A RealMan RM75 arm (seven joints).
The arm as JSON. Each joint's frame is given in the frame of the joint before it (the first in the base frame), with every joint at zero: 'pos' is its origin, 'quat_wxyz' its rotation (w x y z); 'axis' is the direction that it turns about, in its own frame. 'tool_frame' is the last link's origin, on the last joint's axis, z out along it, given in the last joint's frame.
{
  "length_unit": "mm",
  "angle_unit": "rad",
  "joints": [
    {
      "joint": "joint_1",
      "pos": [
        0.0,
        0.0,
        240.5
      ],
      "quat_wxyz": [
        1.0,
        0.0,
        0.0,
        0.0
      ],
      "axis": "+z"
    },
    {
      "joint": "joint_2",
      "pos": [
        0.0,
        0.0,
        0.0
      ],
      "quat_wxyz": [
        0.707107,
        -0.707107,
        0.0,
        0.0
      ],
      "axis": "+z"
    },
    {
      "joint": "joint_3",
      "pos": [
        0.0,
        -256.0,
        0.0
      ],
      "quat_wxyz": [
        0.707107,
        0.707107,
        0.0,
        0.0
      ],
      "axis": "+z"
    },
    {
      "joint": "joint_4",
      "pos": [
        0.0,
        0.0,
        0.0
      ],
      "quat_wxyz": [
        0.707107,
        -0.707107,
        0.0,
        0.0
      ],
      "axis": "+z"
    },
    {
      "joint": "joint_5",
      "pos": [
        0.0,
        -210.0,
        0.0
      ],
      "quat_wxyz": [
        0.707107,
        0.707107,
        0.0,
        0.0
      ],
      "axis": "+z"
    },
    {
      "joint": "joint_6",
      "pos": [
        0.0,
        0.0,
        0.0
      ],
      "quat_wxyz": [
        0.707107,
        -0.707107,
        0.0,
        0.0
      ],
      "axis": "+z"
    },
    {
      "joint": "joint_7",
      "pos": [
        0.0,
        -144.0,
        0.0
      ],
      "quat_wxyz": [
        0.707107,
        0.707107,
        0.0,
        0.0
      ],
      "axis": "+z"
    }
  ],
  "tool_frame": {
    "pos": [
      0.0,
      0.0,
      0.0
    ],
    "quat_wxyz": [
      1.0,
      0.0,
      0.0,
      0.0
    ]
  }
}
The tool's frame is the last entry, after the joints.
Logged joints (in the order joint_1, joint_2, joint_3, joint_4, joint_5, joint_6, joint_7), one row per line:
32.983, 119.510, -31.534, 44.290, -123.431, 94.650, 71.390
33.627, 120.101, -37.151, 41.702, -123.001, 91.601, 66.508
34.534, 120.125, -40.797, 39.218, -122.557, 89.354, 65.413
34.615, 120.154, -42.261, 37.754, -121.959, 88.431, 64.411
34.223, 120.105, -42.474, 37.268, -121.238, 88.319, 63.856
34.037, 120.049, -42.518, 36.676, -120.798, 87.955, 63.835
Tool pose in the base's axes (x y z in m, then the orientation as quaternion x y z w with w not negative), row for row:
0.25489, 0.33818, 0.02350, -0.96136, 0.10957, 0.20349, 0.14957
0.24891, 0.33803, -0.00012, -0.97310, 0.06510, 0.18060, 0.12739
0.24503, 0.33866, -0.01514, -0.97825, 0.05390, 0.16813, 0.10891
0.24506, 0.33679, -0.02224, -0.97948, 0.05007, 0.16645, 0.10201
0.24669, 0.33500, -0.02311, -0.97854, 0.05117, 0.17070, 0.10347
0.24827, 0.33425, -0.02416, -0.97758, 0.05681, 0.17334, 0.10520
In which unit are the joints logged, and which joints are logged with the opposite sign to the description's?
The joints are logged in degrees. Opposite sign: joint_4, joint_6.
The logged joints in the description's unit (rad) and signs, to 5 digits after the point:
0.57566, 2.08584, -0.55037, -0.77301, -2.15428, -1.65195, 1.24599
0.58690, 2.09616, -0.64841, -0.72784, -2.14677, -1.59874, 1.16078
0.60273, 2.09658, -0.71204, -0.68448, -2.13902, -1.55952, 1.14167
0.60415, 2.09708, -0.73759, -0.65893, -2.12859, -1.54341, 1.12418
0.59730, 2.09623, -0.74131, -0.65045, -2.11600, -1.54146, 1.11450
0.59406, 2.09525, -0.74208, -0.64012, -2.10832, -1.53510, 1.11413

